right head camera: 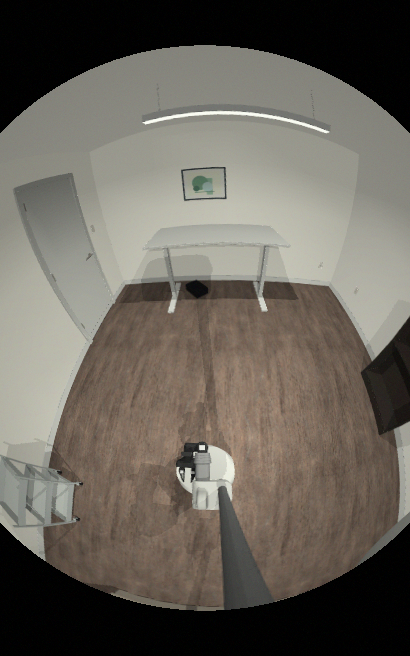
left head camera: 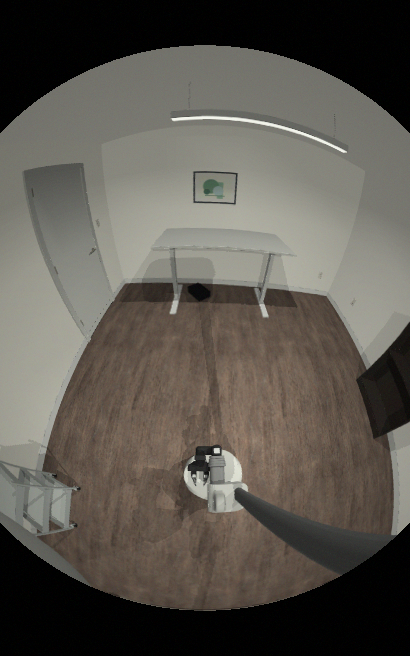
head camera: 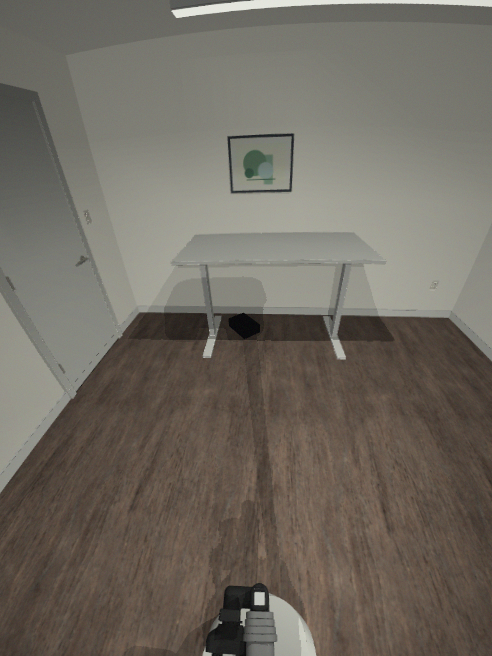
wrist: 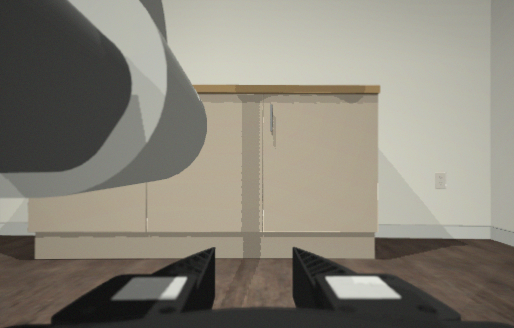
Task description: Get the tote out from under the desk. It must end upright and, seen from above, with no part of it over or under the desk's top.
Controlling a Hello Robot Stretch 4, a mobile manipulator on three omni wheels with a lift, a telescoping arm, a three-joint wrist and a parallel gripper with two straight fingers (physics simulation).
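Frame: origin at the robot's base, x left, y ahead, z down, level; centimetres.
Where they show: gripper, fingertip midpoint: [right head camera: 186,482] [left head camera: 199,485] [wrist: 253,271].
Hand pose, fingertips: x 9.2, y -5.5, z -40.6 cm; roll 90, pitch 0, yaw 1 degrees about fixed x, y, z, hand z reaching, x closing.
Note:
Things, the pixels of their top centre, and the offset from my fingertips. "spot": a spot on its surface instead. Level surfaces: height alone.
- desk, surface height: dz -51.8 cm
- dark shelf unit, surface spot: [right head camera: 372,402] [left head camera: 367,407] spot: dx -190.8, dy +32.9, dz +40.0 cm
- grey cart, surface spot: [left head camera: 69,505] [right head camera: 71,499] spot: dx +105.6, dy -48.1, dz +29.3 cm
The tote [head camera: 244,325] [left head camera: 199,292] [right head camera: 197,288] is a small black box on the floor under the desk, just right of the desk's left leg and near the far wall. It stands turned at an angle; its inside is too dark to make out. The desk [head camera: 275,249] [left head camera: 222,240] [right head camera: 217,236] has a light grey top on two legs with long feet. My gripper [wrist: 253,271] [left head camera: 200,483] is open and empty, folded back over the white base, far from the tote and pointing away from the desk. The head camera view hides its fingertips.
A dark shelf unit [left head camera: 367,407] [right head camera: 372,402] stands at the right wall. A grey cart [left head camera: 71,505] [right head camera: 70,500] stands at the lower left. A closed door [head camera: 47,238] is in the left wall. A beige cabinet [wrist: 320,165] stands behind me in the wrist view.

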